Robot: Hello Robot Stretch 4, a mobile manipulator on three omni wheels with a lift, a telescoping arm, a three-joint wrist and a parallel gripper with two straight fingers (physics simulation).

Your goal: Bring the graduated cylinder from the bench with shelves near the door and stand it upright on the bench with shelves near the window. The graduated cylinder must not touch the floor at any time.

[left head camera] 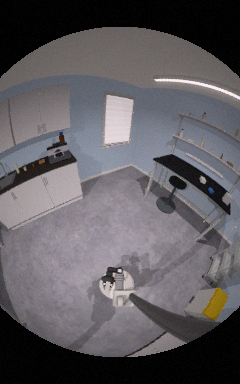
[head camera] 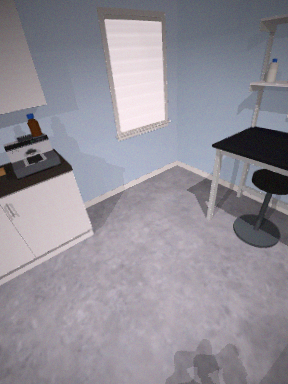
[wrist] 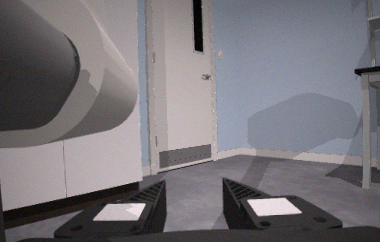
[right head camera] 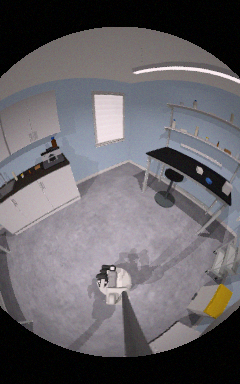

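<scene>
My gripper is open and empty, its two black fingers apart at the bottom of the wrist view. A bench with shelves, with a black top, stands on the right in the head views, to the right of the window. Small items stand on it and on its shelves. In the wrist view a door shows left of centre, and part of another black-topped bench shows at the right edge. I cannot make out the graduated cylinder in any view.
A black stool stands in front of the window-side bench. A white cabinet with a dark counter is on the left. A box with a yellow side is at the lower right.
</scene>
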